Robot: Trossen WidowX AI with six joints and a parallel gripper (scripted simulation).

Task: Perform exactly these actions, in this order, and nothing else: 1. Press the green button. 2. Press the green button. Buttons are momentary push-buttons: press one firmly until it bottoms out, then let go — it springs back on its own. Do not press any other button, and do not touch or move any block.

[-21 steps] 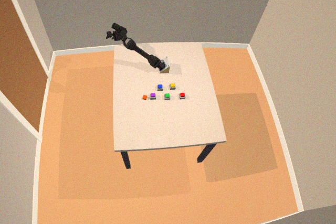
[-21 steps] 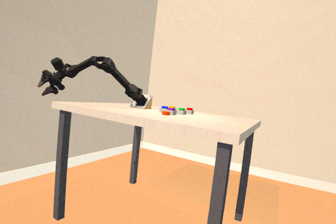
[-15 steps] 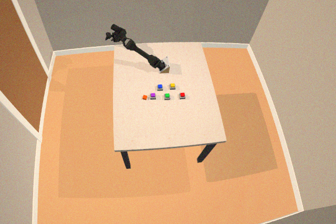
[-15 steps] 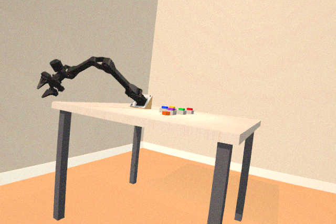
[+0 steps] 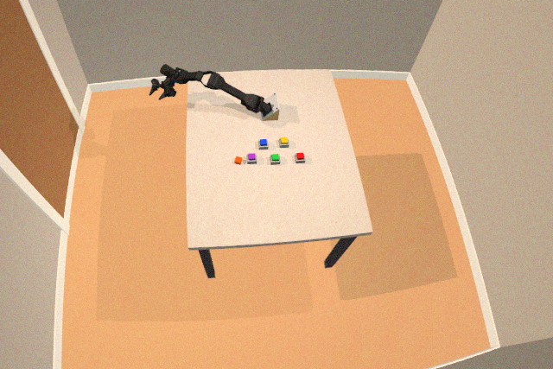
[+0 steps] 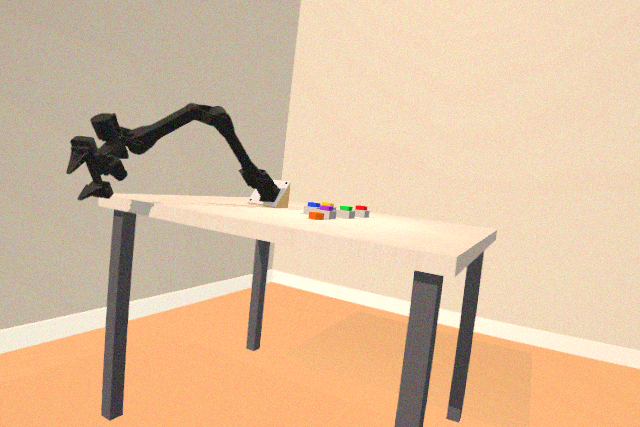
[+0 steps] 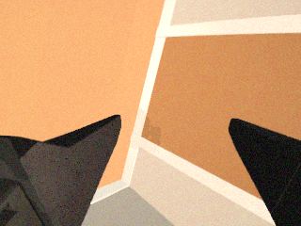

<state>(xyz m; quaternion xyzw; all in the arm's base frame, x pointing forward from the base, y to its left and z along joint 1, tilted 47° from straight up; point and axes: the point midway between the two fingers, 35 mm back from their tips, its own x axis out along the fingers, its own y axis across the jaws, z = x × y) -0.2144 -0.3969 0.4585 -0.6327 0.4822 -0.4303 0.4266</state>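
The green button is 510 mm ahead of my gripper tip and 620 mm to the left of it. Also, from my gripper tip: purple button 490 mm ahead, 500 mm to the left, 10 mm below; red button 530 mm ahead, 750 mm to the left; orange block 490 mm ahead, 430 mm to the left, 20 mm below.
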